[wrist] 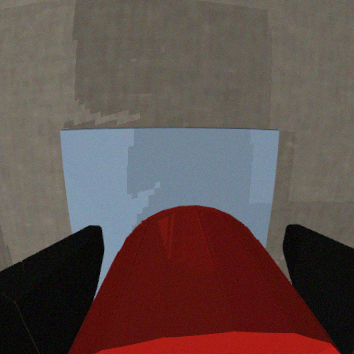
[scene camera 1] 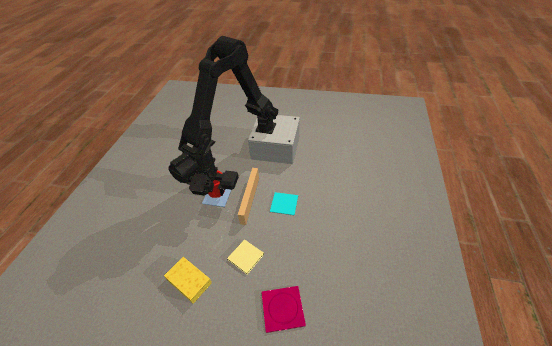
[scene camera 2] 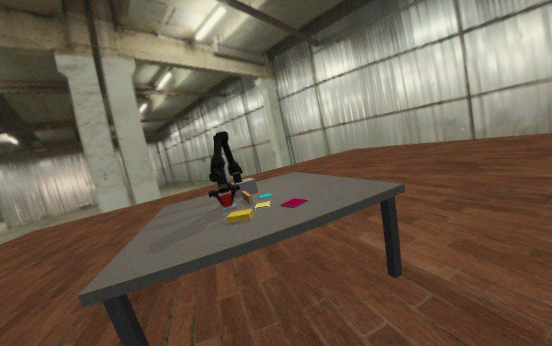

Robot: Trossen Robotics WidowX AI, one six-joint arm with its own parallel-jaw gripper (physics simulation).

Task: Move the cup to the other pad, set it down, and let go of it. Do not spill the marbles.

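Where they show: gripper, fingertip midpoint: (wrist: 195,238) (scene camera 1: 213,193) (scene camera 2: 227,204); arm's base, link origin: (scene camera 1: 265,127) (scene camera 2: 238,182).
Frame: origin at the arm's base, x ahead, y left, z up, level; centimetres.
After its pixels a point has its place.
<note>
The red cup (scene camera 1: 215,189) {x 29.4, y -9.1, z -4.6 cm} (scene camera 2: 226,200) {x 29.9, y -11.0, z -5.3 cm} (wrist: 195,280) {x 30.0, y -10.5, z -4.2 cm} stands upright on the light blue pad (scene camera 1: 212,201) {x 30.9, y -10.6, z -9.7 cm} (wrist: 97,165) {x 30.7, y -7.2, z -9.7 cm}. My gripper (scene camera 1: 216,186) {x 28.9, y -10.9, z -7.9 cm} (scene camera 2: 226,198) {x 28.9, y -10.9, z -7.9 cm} (wrist: 195,238) {x 28.9, y -10.9, z -7.9 cm} is low over that pad, with one black finger against each side of the cup; it is shut on the cup. The cup's inside is hidden in all views, so the marbles do not show. A cyan pad (scene camera 1: 284,203) {x 26.1, y 13.6, z -9.6 cm} (scene camera 2: 265,196) {x 28.0, y 13.1, z -9.7 cm} lies flat on the other side of an upright wooden bar (scene camera 1: 248,196) {x 29.7, y 2.6, z -4.6 cm} (scene camera 2: 247,197) {x 34.1, y 1.4, z -6.0 cm}.
The wooden bar stands close beside the light blue pad. The grey base box (scene camera 1: 271,151) {x 7.7, y 4.1, z -4.4 cm} is behind. Nearer the front lie a pale yellow square (scene camera 1: 245,257) {x 48.1, y 7.5, z -9.0 cm} (scene camera 2: 262,205) {x 49.4, y 6.9, z -9.0 cm}, a yellow sponge (scene camera 1: 187,278) {x 58.6, y -5.2, z -7.0 cm} (scene camera 2: 240,216) {x 62.0, y -5.8, z -7.7 cm} and a magenta square (scene camera 1: 283,309) {x 59.2, y 21.7, z -9.1 cm} (scene camera 2: 294,202) {x 59.8, y 21.3, z -9.2 cm} with a ring mark.
</note>
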